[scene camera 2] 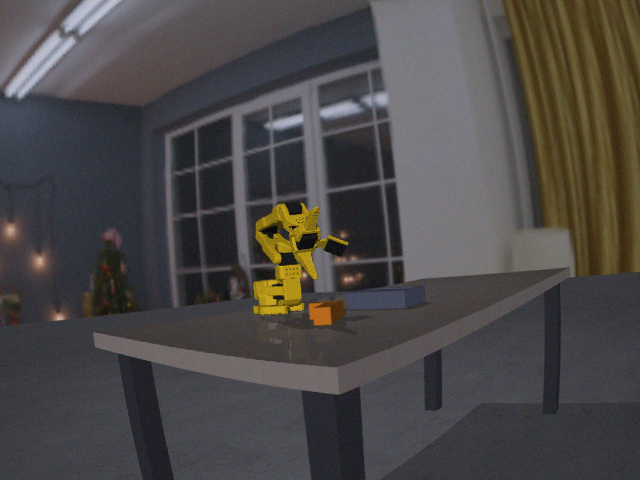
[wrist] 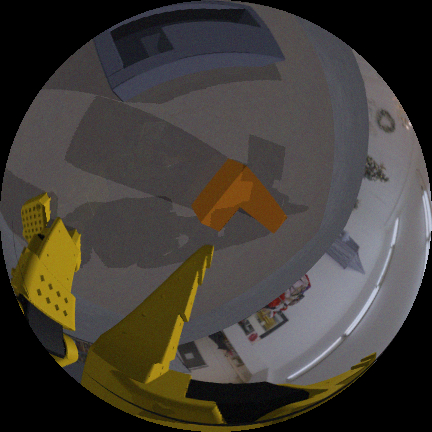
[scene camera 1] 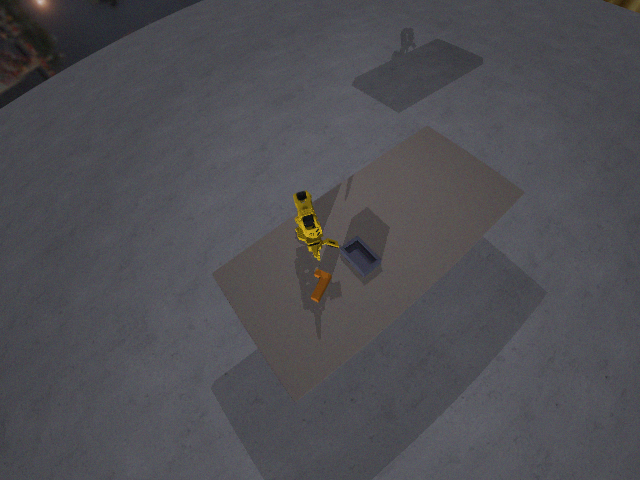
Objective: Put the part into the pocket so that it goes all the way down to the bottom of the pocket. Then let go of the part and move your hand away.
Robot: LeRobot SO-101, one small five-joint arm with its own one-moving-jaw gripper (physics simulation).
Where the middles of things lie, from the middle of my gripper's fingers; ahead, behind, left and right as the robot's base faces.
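Labels:
From my hand: orange L-shaped part (scene camera 2: 324,313), 5 cm ahead, 5 cm to the right, 16 cm below; blue-grey pocket block (scene camera 2: 392,297), 7 cm ahead, 15 cm to the left, 15 cm below.

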